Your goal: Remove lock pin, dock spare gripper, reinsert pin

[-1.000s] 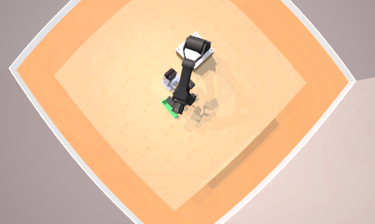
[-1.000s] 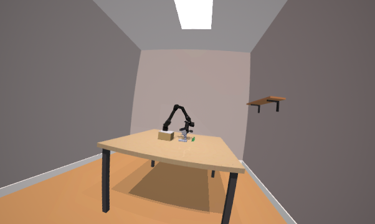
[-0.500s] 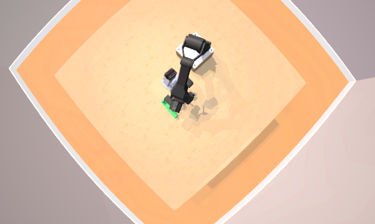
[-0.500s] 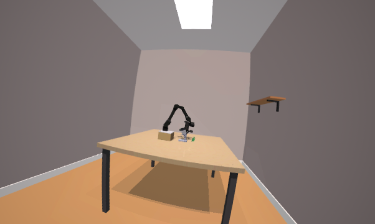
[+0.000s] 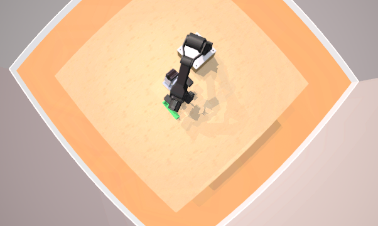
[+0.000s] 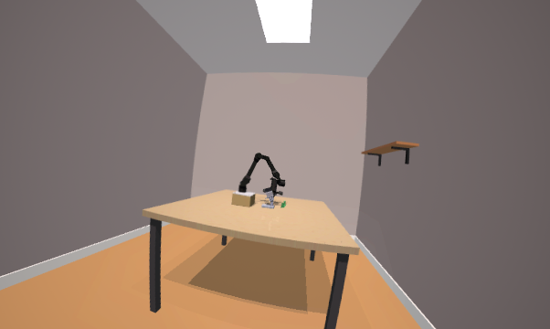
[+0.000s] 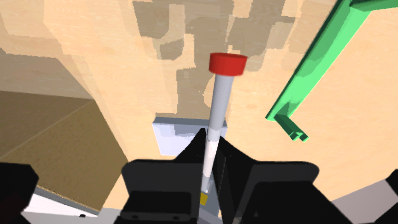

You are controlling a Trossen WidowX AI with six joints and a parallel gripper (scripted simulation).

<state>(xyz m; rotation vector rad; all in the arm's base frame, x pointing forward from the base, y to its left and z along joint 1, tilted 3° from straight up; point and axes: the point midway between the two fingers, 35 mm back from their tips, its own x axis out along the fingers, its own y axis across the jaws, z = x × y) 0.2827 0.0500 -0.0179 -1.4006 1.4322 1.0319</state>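
The socket lies 6 cm to the right of my gripper tip and 1 cm behind it. Round my gripper tip: green pin holder: 12 cm ahead, 5 cm to the left, 2 cm below; spare gripper: 8 cm above, 6 cm to the right, 2 cm behind.
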